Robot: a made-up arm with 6 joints. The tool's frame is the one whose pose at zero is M.
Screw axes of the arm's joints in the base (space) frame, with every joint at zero. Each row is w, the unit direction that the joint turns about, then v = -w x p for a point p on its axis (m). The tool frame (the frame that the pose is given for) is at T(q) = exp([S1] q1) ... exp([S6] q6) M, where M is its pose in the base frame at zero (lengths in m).
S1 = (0, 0, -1, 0, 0, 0)
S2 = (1, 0, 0, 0, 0.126, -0.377)
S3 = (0, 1, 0, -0.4, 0, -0.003)
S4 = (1, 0, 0, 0, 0.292, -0.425)
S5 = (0, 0, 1, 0.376, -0.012, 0)
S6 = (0, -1, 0, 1.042, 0, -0.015)
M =
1 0 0 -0.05
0 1 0 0.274
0 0 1 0.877
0 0 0 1
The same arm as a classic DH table. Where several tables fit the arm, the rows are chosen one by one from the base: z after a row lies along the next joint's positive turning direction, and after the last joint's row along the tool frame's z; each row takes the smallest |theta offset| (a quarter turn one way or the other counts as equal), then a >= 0, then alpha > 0; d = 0 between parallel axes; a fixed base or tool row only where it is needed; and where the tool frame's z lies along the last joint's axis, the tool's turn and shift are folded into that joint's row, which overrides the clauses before.
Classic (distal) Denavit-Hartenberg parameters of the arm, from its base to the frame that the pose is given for. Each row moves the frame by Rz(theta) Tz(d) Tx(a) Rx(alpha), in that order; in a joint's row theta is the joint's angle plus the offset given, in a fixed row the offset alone. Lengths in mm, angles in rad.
base (fixed): a 0; alpha 3.1416; d 0; theta0 0
joint 1: a 377; alpha -1.5708; d -126; theta0 -1.5708
joint 2: a 274; alpha 1.5708; d -3; theta0 1.5708
joint 3: a -108; alpha -1.5708; d 48; theta0 0
joint 4: a 49; alpha 1.5708; d 15; theta0 1.5708
joint 5: a 3; alpha 1.5708; d 750; theta0 1.5708
joint 6: a -65; alpha -1.5708; d 102; theta0 0
tool (fixed): a 0; alpha 0; d -165; theta0 0

